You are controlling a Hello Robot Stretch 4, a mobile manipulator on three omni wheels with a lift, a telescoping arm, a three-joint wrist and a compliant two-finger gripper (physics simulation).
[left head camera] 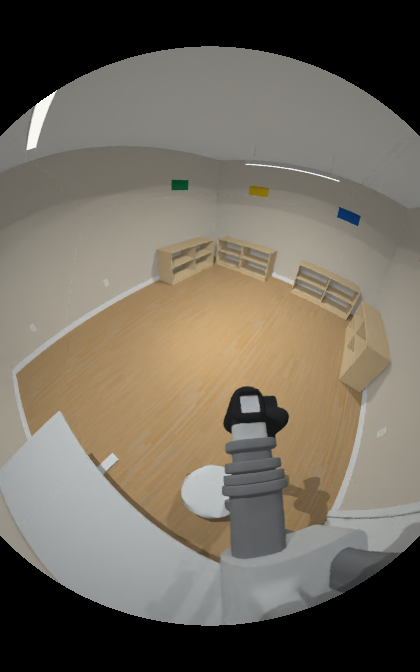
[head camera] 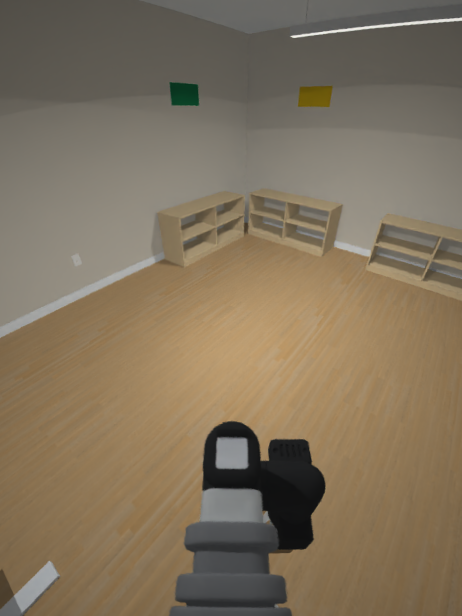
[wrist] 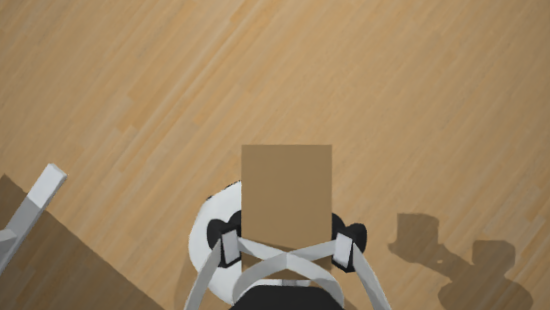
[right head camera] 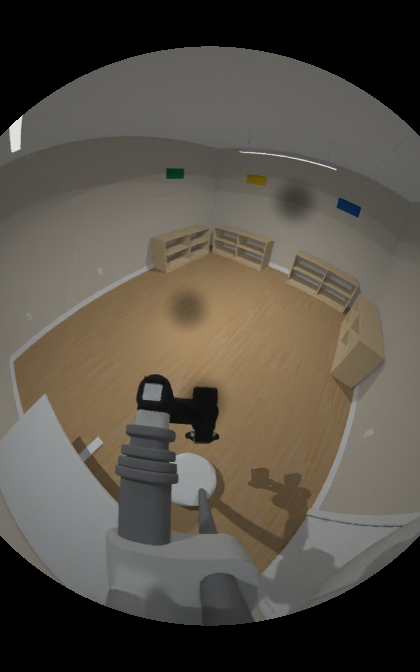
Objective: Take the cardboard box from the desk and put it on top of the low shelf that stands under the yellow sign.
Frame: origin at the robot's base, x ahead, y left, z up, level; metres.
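Seen in the pictures: gripper, fingertip midpoint: (wrist: pixel 286 230).
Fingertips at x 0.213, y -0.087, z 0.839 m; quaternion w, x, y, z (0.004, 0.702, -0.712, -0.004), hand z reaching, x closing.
Note:
A point is followed by its place in that frame.
The cardboard box (wrist: pixel 286 195) {x 0.247, y -0.086, z 0.883 m} is a plain brown block between the two fingertips in the wrist view. My gripper (wrist: pixel 286 230) {x 0.213, y -0.087, z 0.839 m} is shut on it, with a pad against each side, and holds it above the robot's white round base. In the right head view the gripper (right head camera: pixel 202 436) hangs below the wrist; the box is hidden there. The yellow sign (head camera: pixel 315 96) {x 3.937, y -0.952, z 1.725 m} (left head camera: pixel 258 191) (right head camera: pixel 256 180) is on the far wall. The low wooden shelf (head camera: pixel 314 202) {x 3.557, y -1.027, z 0.583 m} (left head camera: pixel 257 246) (right head camera: pixel 255 237) under it stands across the room, right of the corner.
Another low shelf (head camera: pixel 172 240) {x 3.028, y 0.727, z 0.282 m} (left head camera: pixel 165 267) stands left of the corner under the green sign (head camera: pixel 184 94) {x 3.643, y 0.543, z 1.723 m}. A shelf (left head camera: pixel 330 273) stands under the blue sign (left head camera: pixel 348 216), and one (left head camera: pixel 372 367) by the right wall. The white desk (left head camera: pixel 55 480) (right head camera: pixel 40 465) is close at the lower left.

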